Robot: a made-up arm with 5 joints.
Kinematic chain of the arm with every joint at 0, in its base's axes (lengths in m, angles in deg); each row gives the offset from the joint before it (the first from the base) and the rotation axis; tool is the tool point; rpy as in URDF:
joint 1: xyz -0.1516 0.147 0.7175 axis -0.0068 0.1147 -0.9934
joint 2: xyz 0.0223 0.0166 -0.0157 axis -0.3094 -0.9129 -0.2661
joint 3: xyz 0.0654 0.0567 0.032 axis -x
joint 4: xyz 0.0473 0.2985 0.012 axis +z
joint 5: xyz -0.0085 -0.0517 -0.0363 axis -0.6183 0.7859 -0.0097
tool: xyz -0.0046 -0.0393 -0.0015 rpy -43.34 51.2 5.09
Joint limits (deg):
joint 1: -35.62..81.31
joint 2: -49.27..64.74
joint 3: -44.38..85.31
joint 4: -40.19..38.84
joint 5: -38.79..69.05
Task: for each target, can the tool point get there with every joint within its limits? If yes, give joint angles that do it. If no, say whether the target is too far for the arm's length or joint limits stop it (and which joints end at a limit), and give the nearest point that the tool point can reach.
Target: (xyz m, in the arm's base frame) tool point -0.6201 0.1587 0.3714
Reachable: no: too far | nearest point -0.3222 0.2320 0.5596 | short by 0.360 m
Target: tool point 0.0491 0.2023 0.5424
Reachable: yes | joints 34.00 16.99 51.52 -20.18 -14.24
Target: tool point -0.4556 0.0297 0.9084
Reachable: no: joint limits stop it (at a limit: joint 1, joint 3, joint 4, joint 5) | nearest point -0.3242 0.3762 0.8436 | short by 0.376 m
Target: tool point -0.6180 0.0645 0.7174
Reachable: no: joint limits stop it (at a limit: joint 1, joint 2, joint 4) | nearest point -0.3444 0.2689 0.5936 | short by 0.363 m
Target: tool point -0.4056 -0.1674 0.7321
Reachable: no: joint limits stop it (at a limit: joint 1, joint 2, joint 3, joint 4, joint 5) | nearest point -0.1564 -0.1255 0.7220 | short by 0.253 m
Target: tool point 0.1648 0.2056 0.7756
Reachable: yes | joints 47.53 -24.37 -25.60 16.28 45.34
